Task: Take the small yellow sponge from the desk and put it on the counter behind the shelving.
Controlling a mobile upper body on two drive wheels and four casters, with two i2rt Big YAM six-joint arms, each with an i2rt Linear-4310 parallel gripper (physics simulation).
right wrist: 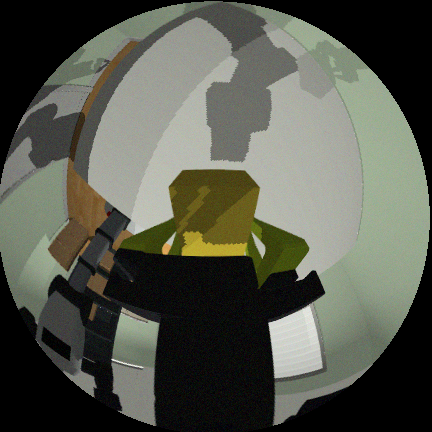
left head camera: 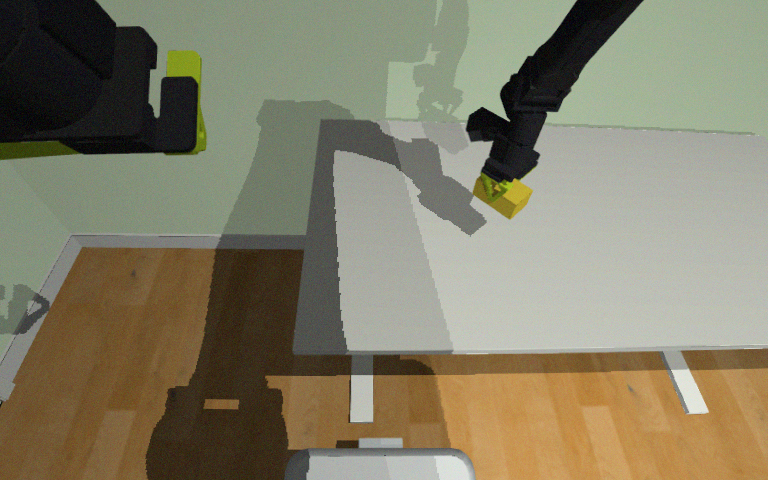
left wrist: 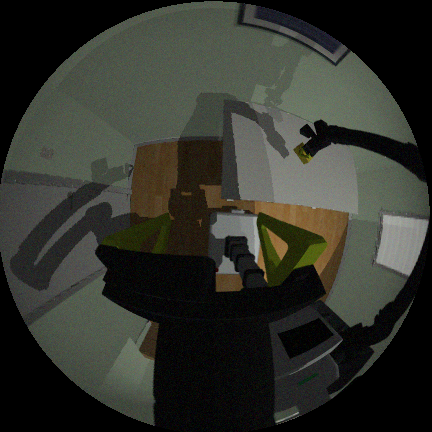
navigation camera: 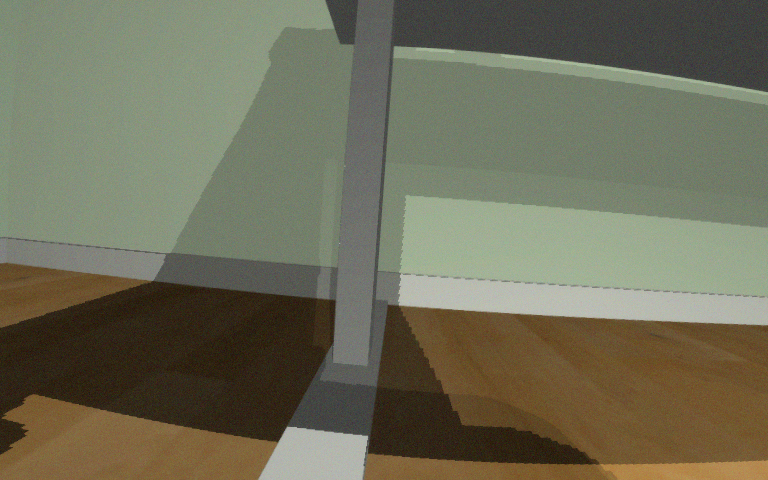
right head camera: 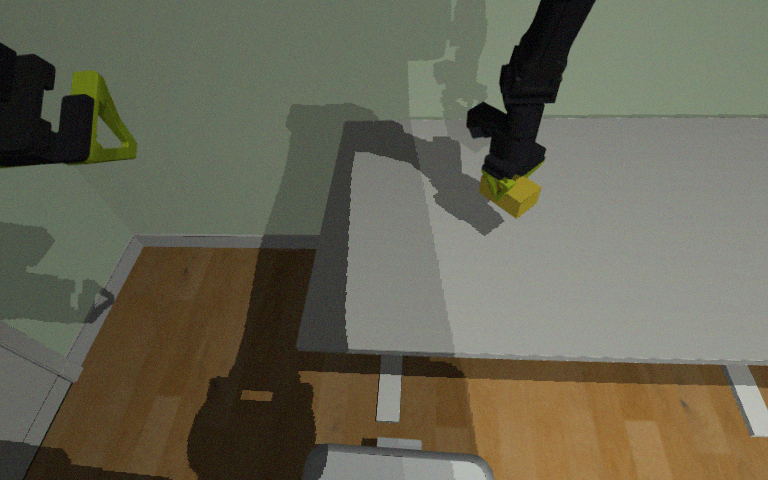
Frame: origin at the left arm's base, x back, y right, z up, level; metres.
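Seen in the pictures: left gripper, fingertip midpoint: [left head camera: 142, 143] [left wrist: 213, 216] [right head camera: 85, 154]; right gripper, fingertip midpoint: [right wrist: 213, 217] [left head camera: 499, 193] [left wrist: 301, 152] [right head camera: 507, 191].
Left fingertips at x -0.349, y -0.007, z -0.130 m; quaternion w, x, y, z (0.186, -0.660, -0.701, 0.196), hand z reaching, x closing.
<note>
Pixels of each thing's top centre, then the offset from my left fingertips to it. "pt": a spot on its surface instead. Level surfaces: height alone.
- small yellow sponge, top centre: [right wrist: 213, 240] [right head camera: 510, 181] [left head camera: 504, 184] [left wrist: 305, 151] dx -0.342, dy +0.463, dz -0.361 m
- white desk, surface height: dz -0.560 m
- desk leg, surface spot: [navigation camera: 362, 198] pt dx -0.406, dy +0.175, dz -1.025 m
The small yellow sponge [left head camera: 514, 198] [right head camera: 523, 195] [left wrist: 303, 153] [right wrist: 215, 207] is between the fingers of my right gripper [left head camera: 496, 189] [right head camera: 500, 185] [right wrist: 213, 217], which is shut on it. The sponge is held above the white desk [left head camera: 594, 283] [right head camera: 594, 283] [left wrist: 320, 185] [right wrist: 310, 175], and its shadow lies apart from it on the top. My left gripper [left wrist: 213, 216] is open and empty, high up at the left of both head views. The counter behind the shelving cannot be made out in these views.
A desk leg [navigation camera: 362, 198] stands close in front of the base, under the dark underside [navigation camera: 566, 28] of the desk. A green wall runs behind the desk. Brown boxes [right wrist: 70, 243] show at the left of the right wrist view. A framed picture [left wrist: 300, 31] hangs on the wall.
</note>
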